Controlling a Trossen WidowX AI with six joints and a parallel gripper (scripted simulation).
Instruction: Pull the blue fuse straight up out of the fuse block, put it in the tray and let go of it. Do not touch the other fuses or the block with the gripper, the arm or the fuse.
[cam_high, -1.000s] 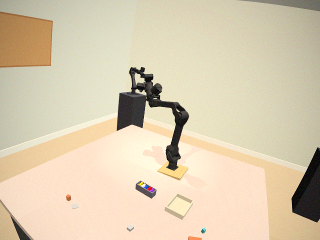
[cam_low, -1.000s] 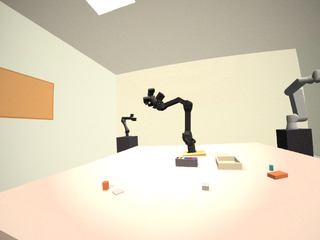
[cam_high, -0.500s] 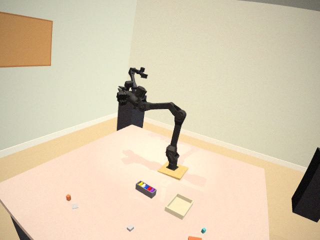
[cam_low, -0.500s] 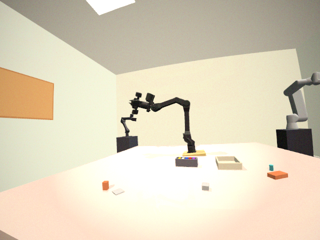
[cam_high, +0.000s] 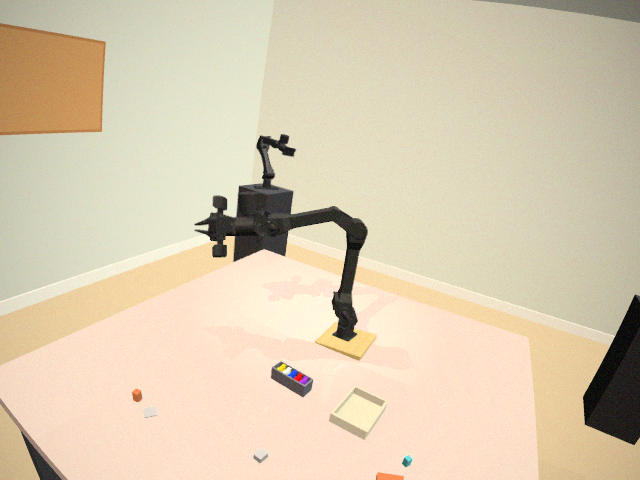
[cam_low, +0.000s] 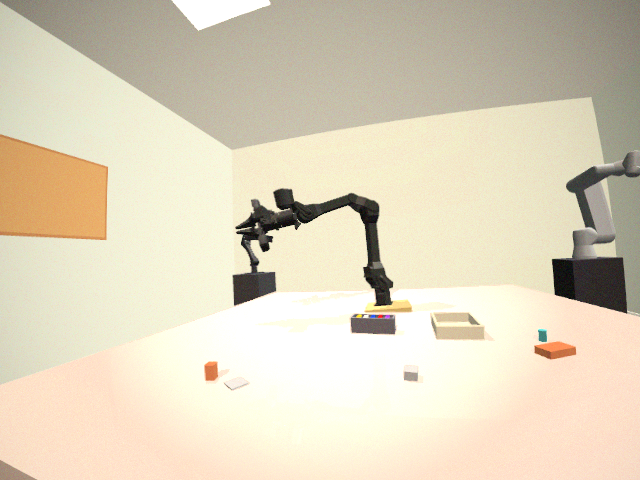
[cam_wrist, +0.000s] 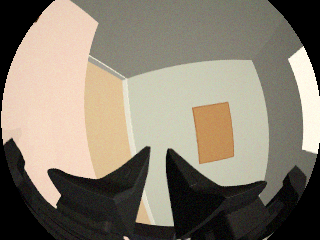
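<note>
The blue fuse lies 30 mm ahead of my gripper tip, 460 mm to the left of it and 280 mm below it. From my gripper tip the other things lie so: flat tile (360 mm ahead, 300 mm to the left, 310 mm below); grey cube (270 mm ahead, 570 mm to the left, 300 mm below); orange cube (360 mm ahead, 240 mm to the left, 290 mm below).
</note>
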